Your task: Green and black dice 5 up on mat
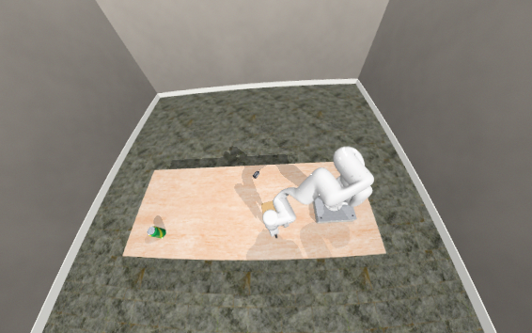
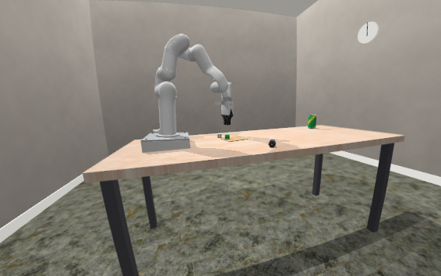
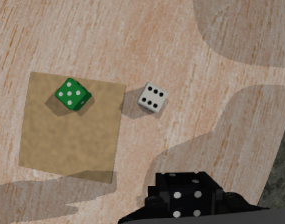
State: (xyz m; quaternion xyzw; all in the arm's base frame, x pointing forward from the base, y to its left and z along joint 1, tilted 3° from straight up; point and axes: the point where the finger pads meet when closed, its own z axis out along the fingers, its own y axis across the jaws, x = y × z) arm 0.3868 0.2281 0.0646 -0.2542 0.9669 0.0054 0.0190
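Now: the black die 1 cm below my hand. Round my hand: white die: 9 cm below, 7 cm behind, 6 cm to the right; green die: 15 cm to the right, 9 cm below, 2 cm behind; tan mat: 14 cm to the right, 10 cm below, 2 cm ahead.
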